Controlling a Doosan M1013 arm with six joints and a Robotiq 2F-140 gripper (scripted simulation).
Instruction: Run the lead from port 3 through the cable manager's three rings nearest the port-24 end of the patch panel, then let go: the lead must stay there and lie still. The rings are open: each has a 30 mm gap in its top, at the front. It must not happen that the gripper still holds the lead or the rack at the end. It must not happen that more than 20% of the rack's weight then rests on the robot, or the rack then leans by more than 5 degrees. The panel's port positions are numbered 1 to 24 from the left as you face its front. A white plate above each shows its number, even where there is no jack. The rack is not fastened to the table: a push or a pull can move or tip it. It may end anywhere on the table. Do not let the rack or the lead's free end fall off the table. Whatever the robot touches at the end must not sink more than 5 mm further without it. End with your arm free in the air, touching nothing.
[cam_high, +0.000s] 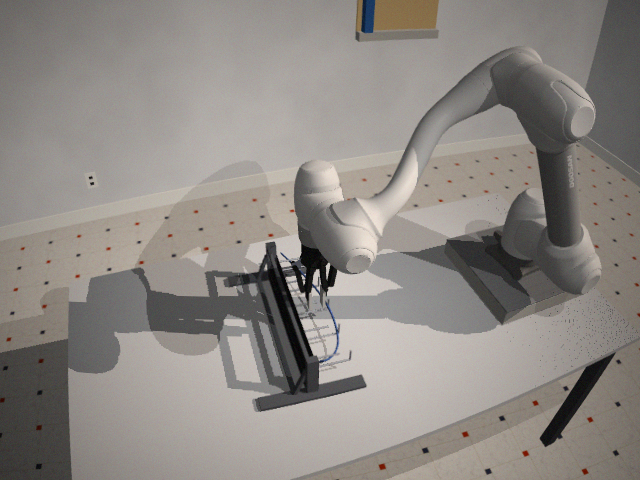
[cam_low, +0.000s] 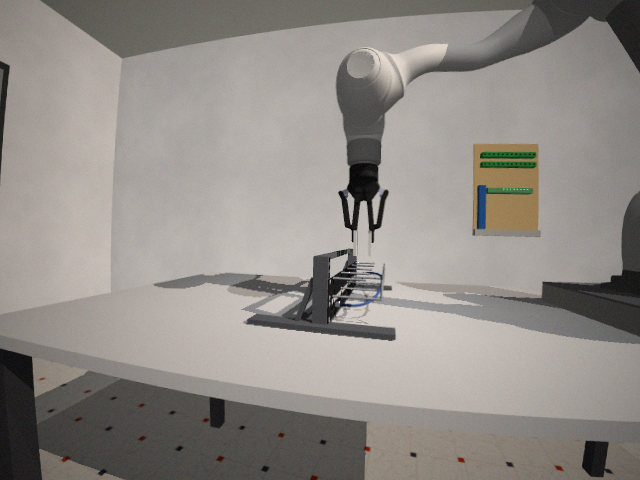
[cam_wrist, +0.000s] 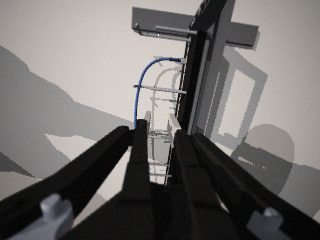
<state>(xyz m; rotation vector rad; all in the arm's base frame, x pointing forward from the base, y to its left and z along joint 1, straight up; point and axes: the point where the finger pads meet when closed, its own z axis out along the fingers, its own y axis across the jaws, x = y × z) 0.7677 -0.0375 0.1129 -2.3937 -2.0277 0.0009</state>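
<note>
Now: hand 10 cm above the dark rack, 6 cm to the left of it and 5 cm short of it.
</note>
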